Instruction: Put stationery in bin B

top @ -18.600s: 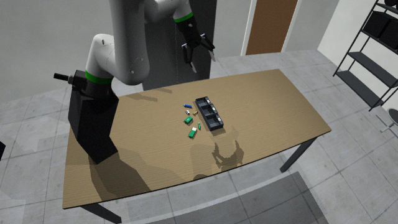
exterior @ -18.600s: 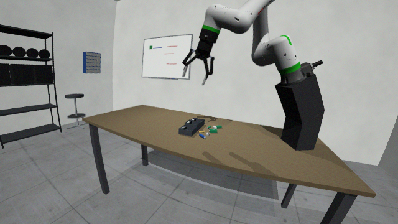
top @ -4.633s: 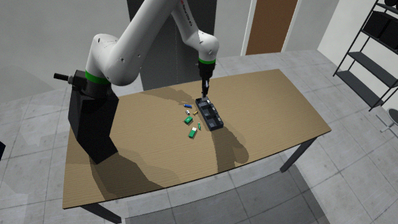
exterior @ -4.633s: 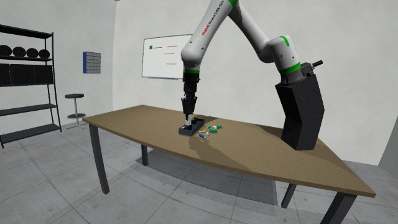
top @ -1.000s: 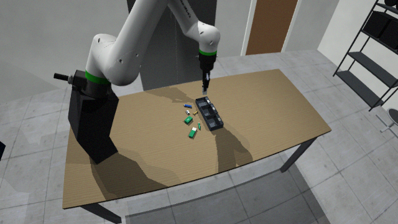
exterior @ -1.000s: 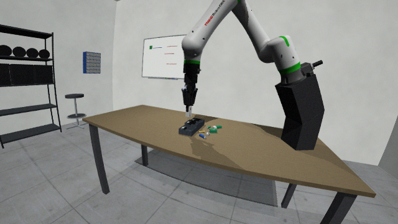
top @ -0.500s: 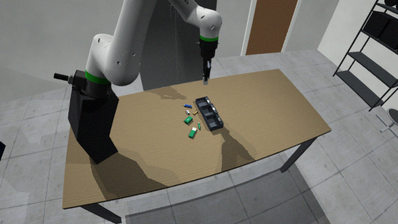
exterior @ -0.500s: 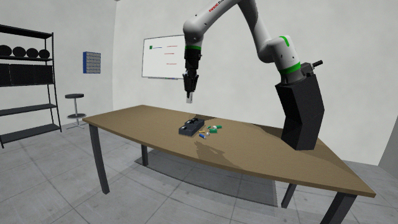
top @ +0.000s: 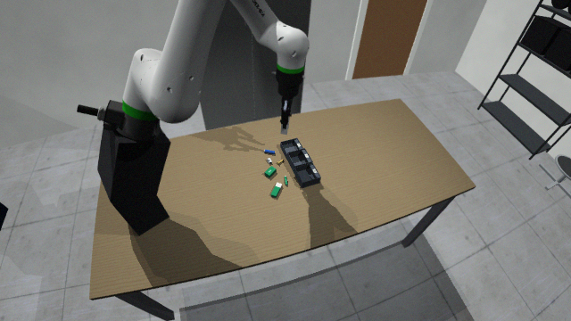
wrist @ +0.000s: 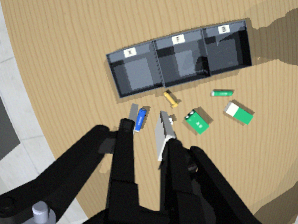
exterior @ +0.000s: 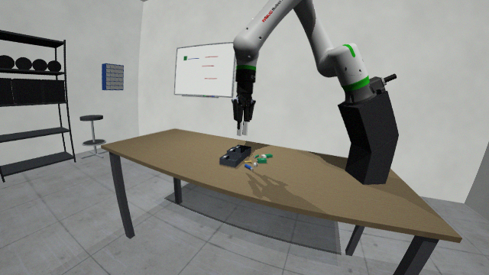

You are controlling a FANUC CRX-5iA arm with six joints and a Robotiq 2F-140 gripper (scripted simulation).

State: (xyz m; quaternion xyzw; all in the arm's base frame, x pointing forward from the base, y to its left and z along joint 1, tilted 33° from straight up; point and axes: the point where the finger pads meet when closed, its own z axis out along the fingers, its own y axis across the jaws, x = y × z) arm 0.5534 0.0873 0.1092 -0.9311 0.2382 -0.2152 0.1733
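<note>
The white piece lies 70 mm behind my hand, 30 mm to the right of it and 170 mm below it. Also, from my hand: yellow piece (30 mm behind, 40 mm to the right, 170 mm below); blue piece (60 mm behind, 30 mm to the left, 170 mm below); bin row (50 mm ahead, 70 mm to the right, 160 mm below).
</note>
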